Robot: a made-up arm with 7 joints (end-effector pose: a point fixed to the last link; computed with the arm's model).
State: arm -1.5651 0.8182 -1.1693 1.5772 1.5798 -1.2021 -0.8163
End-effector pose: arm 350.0 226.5 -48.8 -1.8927 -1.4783 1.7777
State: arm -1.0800 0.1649 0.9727 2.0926 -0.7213 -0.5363 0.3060
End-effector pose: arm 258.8 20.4 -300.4 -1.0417 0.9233 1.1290
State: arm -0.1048 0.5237 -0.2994 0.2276 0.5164 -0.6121 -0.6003
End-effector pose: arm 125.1 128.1 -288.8 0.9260 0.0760 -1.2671
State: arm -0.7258 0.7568 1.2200 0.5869 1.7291 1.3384 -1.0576
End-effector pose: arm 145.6 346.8 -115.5 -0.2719 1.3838 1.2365
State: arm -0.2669 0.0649 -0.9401 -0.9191 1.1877 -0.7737 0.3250
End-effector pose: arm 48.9 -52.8 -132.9 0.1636 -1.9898 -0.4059
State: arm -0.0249 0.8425 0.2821 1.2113 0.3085 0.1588 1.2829
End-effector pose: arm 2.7 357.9 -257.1 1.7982 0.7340 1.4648
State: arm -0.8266 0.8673 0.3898 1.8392 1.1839 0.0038 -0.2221
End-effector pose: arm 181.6 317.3 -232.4 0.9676 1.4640 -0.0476
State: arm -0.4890 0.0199 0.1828 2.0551 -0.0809 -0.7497 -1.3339
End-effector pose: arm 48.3 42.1 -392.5 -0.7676 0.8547 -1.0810
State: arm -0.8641 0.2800 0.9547 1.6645 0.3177 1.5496 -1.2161
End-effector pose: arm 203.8 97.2 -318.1 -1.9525 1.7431 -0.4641
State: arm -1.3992 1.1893 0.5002 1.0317 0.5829 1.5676 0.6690
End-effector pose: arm 226.8 350.7 49.4 0.2245 1.2615 1.9170
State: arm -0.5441 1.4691 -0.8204 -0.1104 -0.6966 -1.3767 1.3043
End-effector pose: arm 181.0 220.5 -75.1 -0.3186 -0.8464 0.2933
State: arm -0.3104 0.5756 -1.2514 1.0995 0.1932 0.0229 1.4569
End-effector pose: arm 62.2 187.9 -373.1 1.6908 -0.0600 0.0798
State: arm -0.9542 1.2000 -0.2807 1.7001 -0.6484 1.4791 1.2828
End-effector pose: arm 150.0 369.2 -110.0 0.7597 2.2409 1.9119
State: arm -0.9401 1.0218 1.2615 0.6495 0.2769 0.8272 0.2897
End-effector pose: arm 173.6 385.5 -29.5 -0.3047 0.2745 1.5169
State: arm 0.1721 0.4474 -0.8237 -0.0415 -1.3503 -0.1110 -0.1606
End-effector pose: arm 1.7 41.1 -306.4 -1.0819 0.8154 -0.4140
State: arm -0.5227 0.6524 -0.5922 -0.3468 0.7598 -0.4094 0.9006
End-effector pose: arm 195.0 54.5 -170.2 0.5964 -1.3976 -0.1296
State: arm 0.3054 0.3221 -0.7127 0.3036 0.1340 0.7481 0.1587
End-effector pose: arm -75.1 59.7 -349.7 0.7562 1.5240 -0.4980
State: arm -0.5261 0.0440 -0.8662 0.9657 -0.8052 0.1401 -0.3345
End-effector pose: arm 157.9 -36.6 -365.0 -0.2784 1.0338 -0.8223
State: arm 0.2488 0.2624 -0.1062 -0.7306 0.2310 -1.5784 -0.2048
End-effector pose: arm 17.5 72.7 -172.2 0.3980 -1.7730 -0.6064
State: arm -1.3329 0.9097 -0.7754 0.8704 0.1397 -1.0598 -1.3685
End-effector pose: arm 355.0 167.1 -35.3 1.7613 0.1163 -1.7460
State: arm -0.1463 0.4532 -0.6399 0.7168 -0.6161 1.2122 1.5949
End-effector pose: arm 39.5 135.0 -367.4 1.8191 1.4424 0.6960
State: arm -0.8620 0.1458 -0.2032 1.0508 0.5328 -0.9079 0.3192
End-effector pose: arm 297.5 11.9 -257.5 0.5267 -0.5439 -0.4059
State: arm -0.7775 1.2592 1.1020 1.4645 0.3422 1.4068 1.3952
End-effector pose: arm 125.5 393.4 -95.3 0.5343 2.0027 2.0849
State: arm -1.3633 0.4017 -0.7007 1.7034 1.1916 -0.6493 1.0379
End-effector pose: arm 369.6 108.9 -168.9 1.6351 -0.7024 -0.2823
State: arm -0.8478 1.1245 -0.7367 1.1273 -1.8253 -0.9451 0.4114
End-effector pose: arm 238.3 340.8 -106.9 -0.1763 -0.6374 1.1783
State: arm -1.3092 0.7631 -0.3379 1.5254 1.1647 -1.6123 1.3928
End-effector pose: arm 333.6 202.4 -108.8 0.6586 -1.0970 -0.0876
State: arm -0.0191 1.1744 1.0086 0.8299 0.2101 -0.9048 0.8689
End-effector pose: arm 65.7 403.8 -45.1 1.1484 -0.9095 1.3151
